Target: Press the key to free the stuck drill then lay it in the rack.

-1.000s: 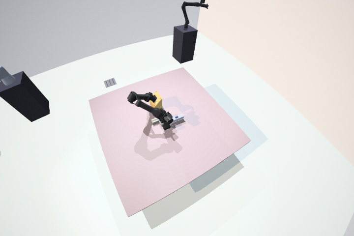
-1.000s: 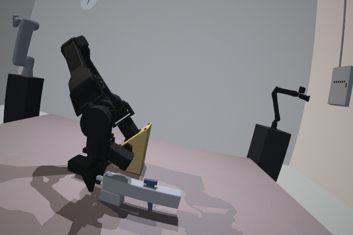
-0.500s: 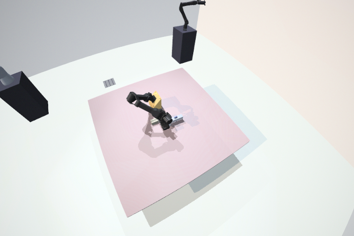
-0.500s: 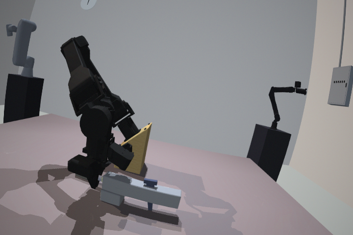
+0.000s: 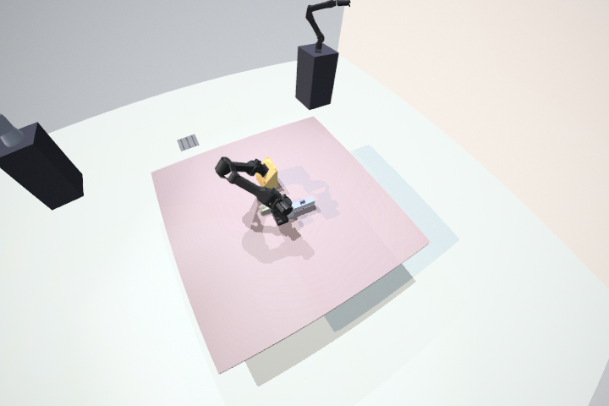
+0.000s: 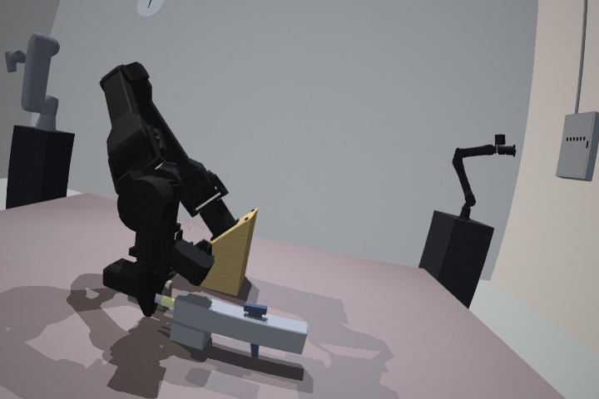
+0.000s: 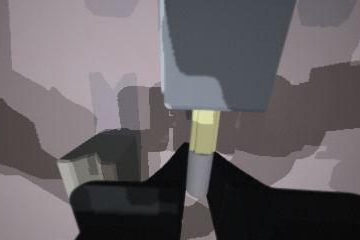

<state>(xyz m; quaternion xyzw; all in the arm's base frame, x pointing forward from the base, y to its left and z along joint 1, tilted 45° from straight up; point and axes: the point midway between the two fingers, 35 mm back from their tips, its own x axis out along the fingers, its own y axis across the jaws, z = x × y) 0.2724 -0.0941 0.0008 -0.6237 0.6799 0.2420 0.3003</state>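
The drill lies 1 cm ahead of my gripper tip, 5 cm to the left of it and 3 cm above it. From my gripper tip the other things lie so: rack (8 cm behind, 3 cm to the right); blue key (2 cm ahead, 16 cm to the left, 4 cm above).
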